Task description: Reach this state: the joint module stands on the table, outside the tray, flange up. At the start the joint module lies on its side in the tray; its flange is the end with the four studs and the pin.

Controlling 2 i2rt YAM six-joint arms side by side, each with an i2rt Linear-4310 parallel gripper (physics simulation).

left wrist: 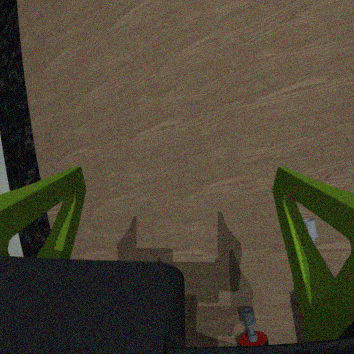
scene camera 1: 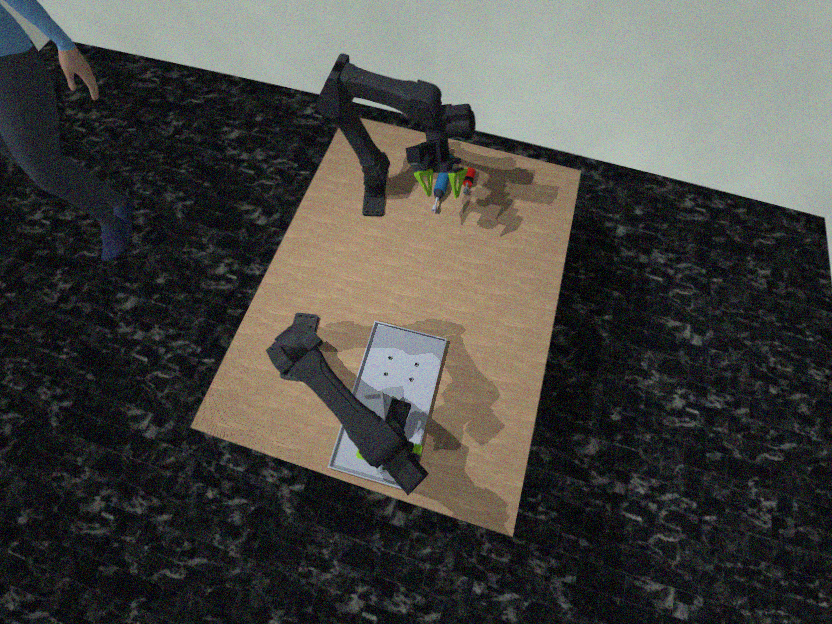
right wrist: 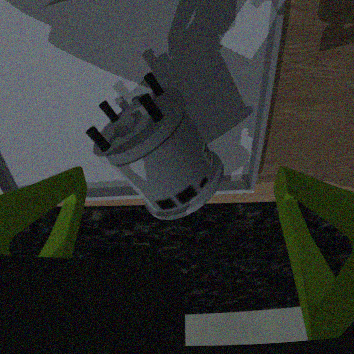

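Observation:
The grey cylindrical joint module shows in the right wrist view, over the end of the tray. It appears to lie on its side, with its flange and four black studs towards the upper left. In scene camera 1 the right arm hides most or all of it. My right gripper is open above that end of the tray. The module shows between its fingers in the right wrist view, and is not gripped. My left gripper is open and empty at the far end of the table.
A blue-handled tool lies near the left gripper on the wooden table. A red-handled tool lies beside it. A small pale piece shows through the left gripper's finger. A person stands at the left.

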